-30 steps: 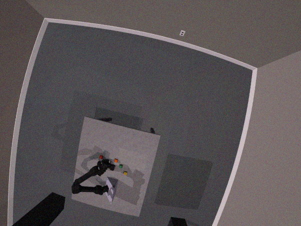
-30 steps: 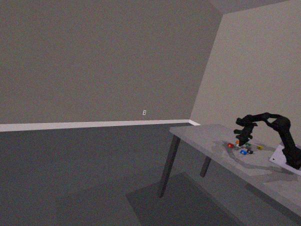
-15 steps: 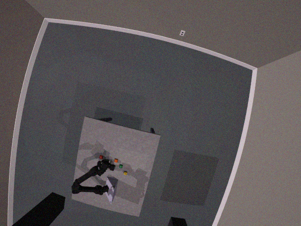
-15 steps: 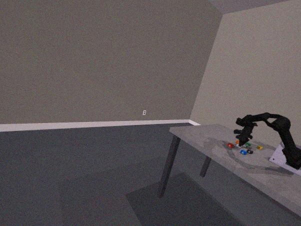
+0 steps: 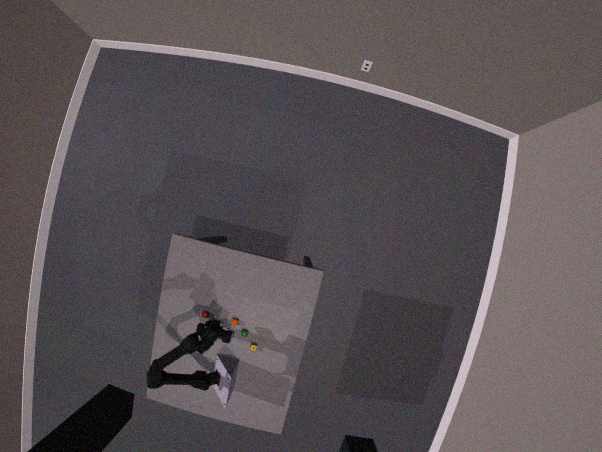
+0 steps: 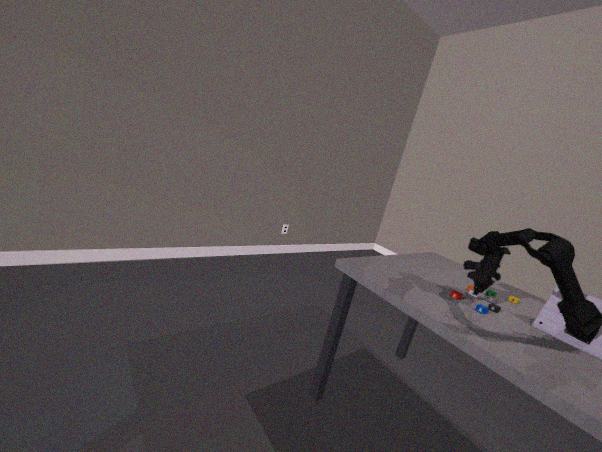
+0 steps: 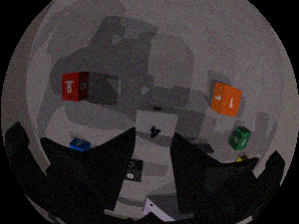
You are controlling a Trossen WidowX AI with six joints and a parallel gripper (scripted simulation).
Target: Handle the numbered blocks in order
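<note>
Right now my gripper tip is 10 cm to the right of the blue block, 7 cm past it and 1 cm above it. From my gripper tip the other things lie so: dark block: 8 cm behind, 2 cm to the left, 1 cm below; then orange block: 8 cm to the right, 5 cm ahead, 1 cm below; then red block: 10 cm to the left, 4 cm ahead, 1 cm below.
</note>
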